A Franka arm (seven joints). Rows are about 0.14 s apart.
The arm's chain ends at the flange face. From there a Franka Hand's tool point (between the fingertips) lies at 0.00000 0.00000 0.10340 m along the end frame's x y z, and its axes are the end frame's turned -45 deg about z.
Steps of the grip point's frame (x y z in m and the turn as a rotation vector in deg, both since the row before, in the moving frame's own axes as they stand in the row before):
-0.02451, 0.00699, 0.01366, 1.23, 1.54, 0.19
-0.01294, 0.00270, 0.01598, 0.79, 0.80, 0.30
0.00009, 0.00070, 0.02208, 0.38, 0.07, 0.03
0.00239, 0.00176, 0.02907, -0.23, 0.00, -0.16
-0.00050, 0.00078, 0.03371, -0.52, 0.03, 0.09
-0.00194, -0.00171, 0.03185, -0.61, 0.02, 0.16
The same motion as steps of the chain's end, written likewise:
-0.01279, 0.02581, 0.01372, 1.96, 0.22, 0.19
-0.00726, 0.01309, 0.01600, 1.12, 0.01, 0.30
0.00095, 0.00101, 0.02208, 0.32, -0.22, 0.03
0.00264, -0.00074, 0.02907, -0.16, 0.16, -0.16
-0.00050, 0.00028, 0.03371, -0.35, 0.39, 0.09
-0.00338, -0.00059, 0.03186, -0.42, 0.45, 0.16

